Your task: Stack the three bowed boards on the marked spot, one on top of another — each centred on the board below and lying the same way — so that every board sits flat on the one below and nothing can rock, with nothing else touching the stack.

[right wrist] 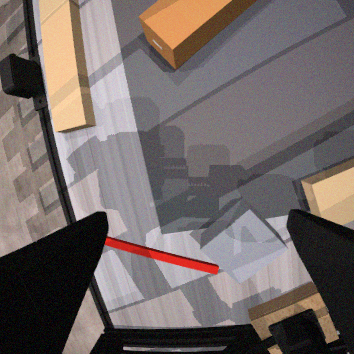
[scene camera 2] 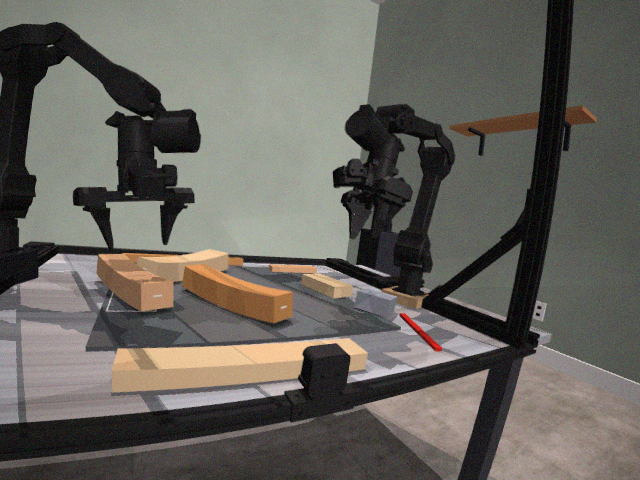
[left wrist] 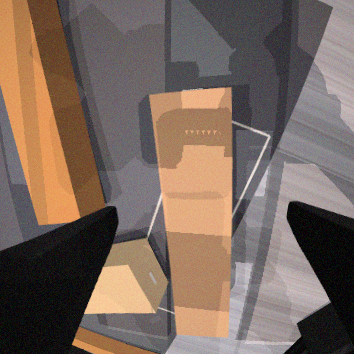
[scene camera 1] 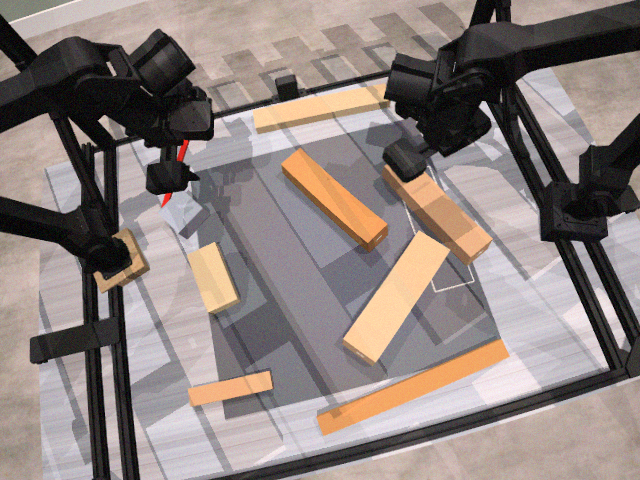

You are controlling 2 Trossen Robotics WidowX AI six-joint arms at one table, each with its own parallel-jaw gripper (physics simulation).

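Seen in the pictures: left gripper, fingertip midpoint: (scene camera 2: 139,247) (left wrist: 202,212) (scene camera 1: 424,167); right gripper, fingertip midpoint: (right wrist: 198,219) (scene camera 2: 361,238) (scene camera 1: 198,154); left arm's base at its link origin: (scene camera 1: 579,207); right arm's base at its link origin: (right wrist: 296,331) (scene camera 2: 408,291) (scene camera 1: 113,259).
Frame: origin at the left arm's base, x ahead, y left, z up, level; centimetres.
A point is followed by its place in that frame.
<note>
A tan bowed board (scene camera 1: 439,217) {x 25.6, y 4.8, z -0.8 cm} (scene camera 2: 131,279) {x 29.2, y -3.9, z -0.8 cm} (left wrist: 197,210) {x 28.2, y 0.0, z -0.8 cm} lies ends-up, slantwise across the white outline (scene camera 1: 454,286) {x 21.4, y 16.2, z -5.1 cm} (left wrist: 251,177) {x 25.6, y -4.5, z -5.2 cm}. The orange bowed board (scene camera 1: 333,198) {x 45.3, y 3.3, z -0.9 cm} (scene camera 2: 237,294) {x 47.0, y -1.7, z -1.8 cm} (left wrist: 55,115) {x 42.1, y 2.0, z -1.0 cm} (right wrist: 195,22) {x 53.3, y -0.9, z -0.4 cm} lies apart from it on the dark mat. The pale bowed board (scene camera 1: 395,299) {x 32.1, y 20.9, z -0.9 cm} (scene camera 2: 180,263) {x 32.1, y 13.5, z -0.9 cm} (left wrist: 122,285) {x 27.9, y 11.0, z -0.3 cm} lies at another angle; its near-spot end covers part of the outline's side, very close to the tan board. Whether they touch is unclear. My left gripper (scene camera 2: 137,244) {x 29.5, y -2.1, z 4.4 cm} (left wrist: 202,212) {x 29.5, y -2.1, z 4.4 cm} is open and empty above the tan board. My right gripper (scene camera 2: 367,235) {x 68.3, y 2.7, z 10.1 cm} (right wrist: 198,219) {x 68.3, y 2.7, z 10.1 cm} is open, above the table near the grey block.
A grey block (scene camera 1: 181,212) {x 74.7, y 9.1, z -1.7 cm} (right wrist: 243,247) {x 75.0, y 8.5, z -1.7 cm}, red stick (scene camera 2: 421,331) {x 80.8, y -3.2, z -5.2 cm} (right wrist: 162,256) {x 80.7, y -0.7, z -5.1 cm} and pale block (scene camera 1: 212,277) {x 65.4, y 21.0, z -2.4 cm} lie on the right arm's side. A pale beam (scene camera 1: 320,108) {x 51.4, y -19.2, z -3.3 cm} (scene camera 2: 237,364) {x 50.0, y -23.1, z -3.3 cm}, a long orange strip (scene camera 1: 413,387) {x 27.6, y 34.7, z -3.3 cm} and a small plank (scene camera 1: 230,388) {x 58.1, y 39.6, z -3.6 cm} lie around the mat's edges.
</note>
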